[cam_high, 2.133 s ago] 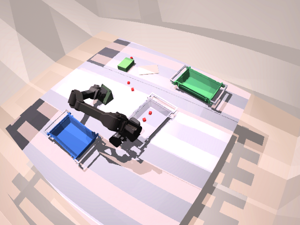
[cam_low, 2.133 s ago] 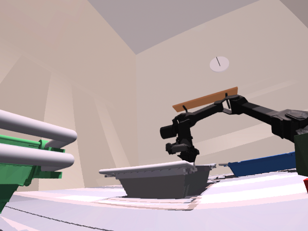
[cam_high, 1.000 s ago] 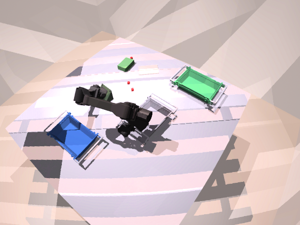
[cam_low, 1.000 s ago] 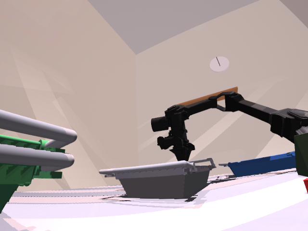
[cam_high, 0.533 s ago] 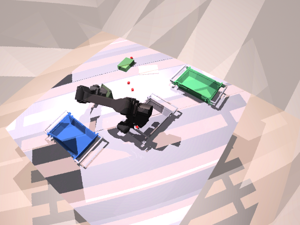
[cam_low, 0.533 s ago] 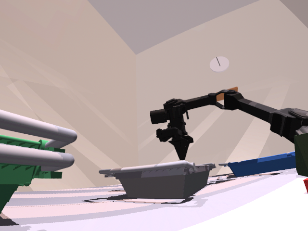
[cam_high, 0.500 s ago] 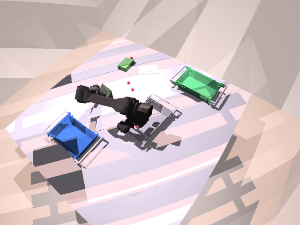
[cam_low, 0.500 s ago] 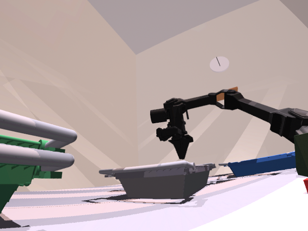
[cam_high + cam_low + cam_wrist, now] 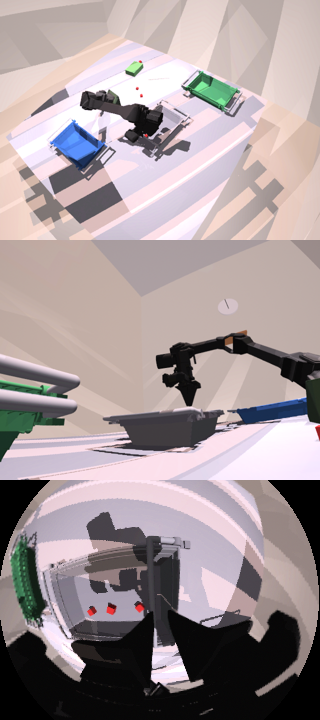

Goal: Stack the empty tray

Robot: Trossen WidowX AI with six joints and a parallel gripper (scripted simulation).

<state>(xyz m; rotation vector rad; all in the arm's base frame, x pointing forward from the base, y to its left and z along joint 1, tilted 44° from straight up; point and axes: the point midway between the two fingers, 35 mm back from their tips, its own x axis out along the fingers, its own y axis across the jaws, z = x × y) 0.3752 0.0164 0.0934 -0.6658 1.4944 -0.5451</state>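
Now: gripper tip 290 mm to the left of the blue tray, 260 mm past it and 50 mm above it. The rest, counted from my gripper tip: flat plate (470 mm to the left, 350 mm behind, 90 mm below); green box (510 mm behind, 380 mm to the left, 70 mm below).
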